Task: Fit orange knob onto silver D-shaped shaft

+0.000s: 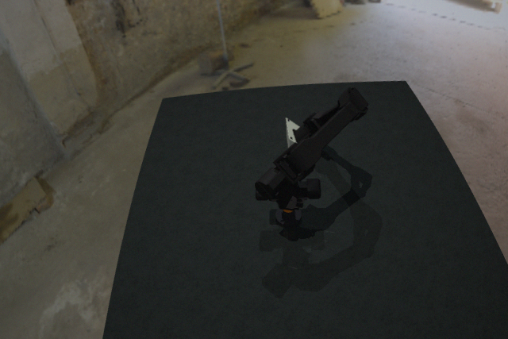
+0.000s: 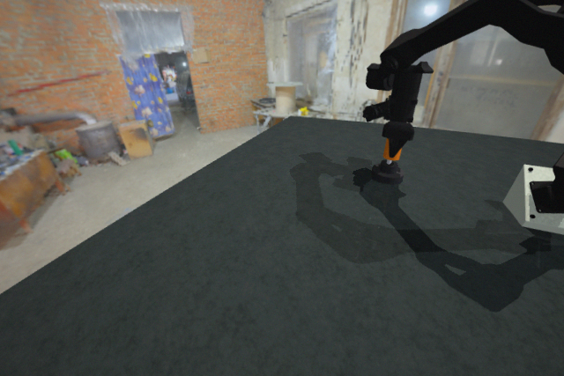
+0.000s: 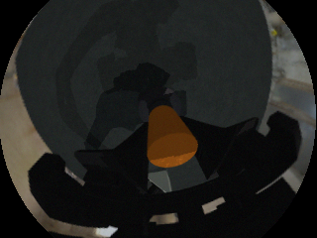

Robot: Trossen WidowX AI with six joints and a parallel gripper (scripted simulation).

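Right now the orange knob is 3 cm above my gripper tip. The rest, counted from my gripper tip: round pedestal (4 cm below).
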